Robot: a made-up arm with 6 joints. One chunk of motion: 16 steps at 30 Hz.
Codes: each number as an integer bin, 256 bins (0 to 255) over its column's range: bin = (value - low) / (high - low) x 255, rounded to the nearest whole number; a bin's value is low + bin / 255 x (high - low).
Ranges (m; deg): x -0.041..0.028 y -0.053..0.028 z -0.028..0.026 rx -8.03..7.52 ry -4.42..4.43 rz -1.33..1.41
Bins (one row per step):
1: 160 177 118 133 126 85
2: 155 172 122 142 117 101
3: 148 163 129 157 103 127
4: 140 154 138 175 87 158
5: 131 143 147 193 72 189
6: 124 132 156 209 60 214
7: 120 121 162 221 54 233
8: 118 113 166 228 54 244
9: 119 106 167 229 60 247
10: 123 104 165 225 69 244
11: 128 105 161 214 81 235
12: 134 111 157 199 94 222
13: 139 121 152 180 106 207
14: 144 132 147 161 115 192
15: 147 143 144 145 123 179
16: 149 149 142 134 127 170
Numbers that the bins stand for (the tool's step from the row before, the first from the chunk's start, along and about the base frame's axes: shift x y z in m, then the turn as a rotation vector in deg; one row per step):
1: 0.00229 0.00322 -0.00301 0.080 -0.047 -0.417
2: 0.00094 0.00164 -0.00216 0.629 -0.359 -0.245
3: -0.00095 -0.00122 -0.00068 1.544 -0.845 0.035
4: -0.00312 -0.00408 0.00122 2.642 -1.401 0.368
5: -0.00555 -0.00758 0.00313 3.739 -1.921 0.701
6: -0.00745 -0.01107 0.00504 4.715 -2.338 0.969
7: -0.00853 -0.01456 0.00631 5.447 -2.546 1.174
8: -0.00907 -0.01711 0.00715 5.874 -2.546 1.292
9: -0.00880 -0.01933 0.00736 5.935 -2.338 1.324
10: -0.00772 -0.01996 0.00694 5.691 -2.025 1.292
11: -0.00636 -0.01965 0.00609 5.020 -1.609 1.195
12: -0.00474 -0.01774 0.00525 4.105 -1.158 1.055
13: -0.00339 -0.01456 0.00419 2.946 -0.741 0.894
14: -0.00204 -0.01107 0.00313 1.788 -0.429 0.733
15: -0.00122 -0.00758 0.00249 0.812 -0.151 0.593
16: -0.00068 -0.00567 0.00207 0.141 -0.012 0.497

